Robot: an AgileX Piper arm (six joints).
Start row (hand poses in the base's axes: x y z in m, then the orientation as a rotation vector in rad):
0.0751 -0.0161 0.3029 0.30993 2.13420 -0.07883
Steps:
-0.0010 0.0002 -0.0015 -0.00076 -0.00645 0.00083
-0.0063 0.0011 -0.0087 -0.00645 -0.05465 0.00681
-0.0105 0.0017 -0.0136 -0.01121 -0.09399 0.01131
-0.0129 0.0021 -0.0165 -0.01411 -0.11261 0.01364
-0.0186 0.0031 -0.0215 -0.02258 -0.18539 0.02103
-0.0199 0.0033 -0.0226 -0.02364 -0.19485 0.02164
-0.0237 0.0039 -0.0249 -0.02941 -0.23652 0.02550
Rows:
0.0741 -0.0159 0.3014 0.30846 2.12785 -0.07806
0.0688 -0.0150 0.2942 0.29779 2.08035 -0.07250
0.0646 -0.0144 0.2893 0.28946 2.04151 -0.06836
0.0622 -0.0140 0.2864 0.28495 2.02308 -0.06697
0.0565 -0.0130 0.2814 0.27083 1.95110 -0.05961
0.0552 -0.0128 0.2803 0.26939 1.94170 -0.05881
0.0514 -0.0122 0.2780 0.26122 1.90033 -0.05581

